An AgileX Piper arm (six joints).
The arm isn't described. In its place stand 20 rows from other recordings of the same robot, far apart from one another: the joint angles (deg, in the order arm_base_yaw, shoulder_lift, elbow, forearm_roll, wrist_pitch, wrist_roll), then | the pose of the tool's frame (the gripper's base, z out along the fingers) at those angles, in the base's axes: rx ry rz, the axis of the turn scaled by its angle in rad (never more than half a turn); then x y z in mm.
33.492, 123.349, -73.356, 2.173, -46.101, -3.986 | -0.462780 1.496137 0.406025 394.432 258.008 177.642
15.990, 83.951, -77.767, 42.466, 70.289, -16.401 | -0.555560 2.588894 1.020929 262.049 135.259 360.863
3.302, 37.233, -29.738, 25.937, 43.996, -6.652 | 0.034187 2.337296 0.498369 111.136 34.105 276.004
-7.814, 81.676, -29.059, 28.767, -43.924, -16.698 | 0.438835 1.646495 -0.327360 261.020 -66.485 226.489
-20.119, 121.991, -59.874, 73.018, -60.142, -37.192 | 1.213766 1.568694 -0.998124 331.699 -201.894 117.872
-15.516, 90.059, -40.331, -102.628, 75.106, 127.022 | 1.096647 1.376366 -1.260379 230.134 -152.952 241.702
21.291, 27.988, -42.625, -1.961, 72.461, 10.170 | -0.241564 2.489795 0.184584 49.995 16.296 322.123
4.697, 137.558, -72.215, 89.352, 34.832, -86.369 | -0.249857 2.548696 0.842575 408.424 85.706 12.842
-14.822, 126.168, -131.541, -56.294, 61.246, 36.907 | 0.752755 1.994016 -1.023224 458.228 -189.910 359.279
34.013, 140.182, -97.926, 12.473, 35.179, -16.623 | -1.010377 2.664441 0.281858 393.801 279.413 54.088
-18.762, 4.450, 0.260, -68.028, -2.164, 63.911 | 0.171237 1.549348 -0.288134 60.687 -17.249 208.389
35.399, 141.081, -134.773, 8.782, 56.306, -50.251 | -1.695508 1.919970 0.097537 436.676 324.499 210.643
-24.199, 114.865, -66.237, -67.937, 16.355, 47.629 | 0.225026 2.503443 -0.650044 361.501 -188.493 138.658
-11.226, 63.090, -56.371, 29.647, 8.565, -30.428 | 0.099253 1.728644 -0.094157 244.080 -41.610 392.259
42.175, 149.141, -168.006, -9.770, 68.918, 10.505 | -0.636741 2.264295 0.236778 414.639 356.200 292.958
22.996, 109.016, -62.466, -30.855, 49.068, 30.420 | -0.335741 2.902119 -0.539805 323.275 98.892 143.819
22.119, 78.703, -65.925, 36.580, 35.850, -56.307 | -1.061508 1.936350 0.366545 267.121 142.854 342.935
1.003, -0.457, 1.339, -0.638, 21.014, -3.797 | -0.085068 1.864025 -0.044635 52.894 0.563 172.830
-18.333, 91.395, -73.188, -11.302, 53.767, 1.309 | 0.354730 2.730239 -0.332454 309.232 -117.621 286.110
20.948, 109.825, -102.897, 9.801, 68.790, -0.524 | -0.477510 2.782828 0.321720 381.043 161.335 304.428
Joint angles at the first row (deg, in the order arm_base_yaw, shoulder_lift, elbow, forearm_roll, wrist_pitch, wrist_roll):
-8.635 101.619 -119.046 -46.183 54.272 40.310
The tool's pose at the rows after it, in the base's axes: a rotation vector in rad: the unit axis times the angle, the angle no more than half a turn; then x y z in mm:
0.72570 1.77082 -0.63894 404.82 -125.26 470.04
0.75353 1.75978 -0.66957 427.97 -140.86 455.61
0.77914 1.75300 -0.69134 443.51 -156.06 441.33
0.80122 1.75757 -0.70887 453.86 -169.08 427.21
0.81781 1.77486 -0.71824 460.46 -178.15 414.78
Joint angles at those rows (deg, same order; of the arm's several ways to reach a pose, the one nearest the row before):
-9.716 109.735 -128.334 -47.206 55.676 40.199
-11.059 116.533 -135.799 -47.738 56.489 39.968
-12.486 121.758 -141.377 -47.792 56.931 39.711
-13.726 125.575 -145.002 -47.598 57.320 39.427
-14.603 128.069 -146.965 -46.986 57.804 38.959

